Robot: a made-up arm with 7 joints. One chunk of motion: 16 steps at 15 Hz.
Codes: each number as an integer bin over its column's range. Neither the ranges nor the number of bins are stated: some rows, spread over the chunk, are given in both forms.
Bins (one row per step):
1: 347 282 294 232 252 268 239
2: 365 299 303 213 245 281 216
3: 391 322 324 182 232 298 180
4: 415 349 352 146 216 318 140
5: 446 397 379 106 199 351 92
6: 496 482 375 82 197 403 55
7: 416 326 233 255 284 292 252
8: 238 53 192 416 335 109 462
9: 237 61 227 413 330 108 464
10: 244 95 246 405 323 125 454
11: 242 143 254 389 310 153 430
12: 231 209 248 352 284 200 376
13: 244 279 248 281 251 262 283
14: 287 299 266 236 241 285 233
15: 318 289 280 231 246 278 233
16: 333 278 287 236 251 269 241
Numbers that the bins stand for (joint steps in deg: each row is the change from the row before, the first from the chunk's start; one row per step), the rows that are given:
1: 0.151 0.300 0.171 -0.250 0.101 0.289 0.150
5: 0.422 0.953 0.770 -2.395 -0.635 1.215 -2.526
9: -0.151 -0.954 -0.301 2.832 1.185 -1.495 4.245
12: -0.167 -0.114 -0.153 1.793 0.546 -0.469 2.643
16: 0.112 0.278 0.122 -0.182 0.087 0.301 0.186
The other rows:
2: 0.200 0.397 0.235 -0.574 0.004 0.434 -0.269
3: 0.271 0.527 0.383 -1.101 -0.177 0.624 -0.924
4: 0.337 0.681 0.580 -1.714 -0.399 0.847 -1.652
6: 0.559 1.435 0.742 -2.804 -0.663 1.795 -3.199
7: 0.340 0.550 -0.259 0.141 0.546 0.557 0.386
8: -0.148 -0.999 -0.547 2.883 1.255 -1.484 4.208
10: -0.132 -0.761 -0.167 2.695 1.088 -1.306 4.063
11: -0.137 -0.488 -0.111 2.423 0.907 -0.993 3.626
13: -0.132 0.283 -0.153 0.584 0.087 0.223 0.950
14: -0.014 0.397 -0.026 -0.182 -0.051 0.479 0.041
15: 0.071 0.340 0.073 -0.267 0.018 0.401 0.041

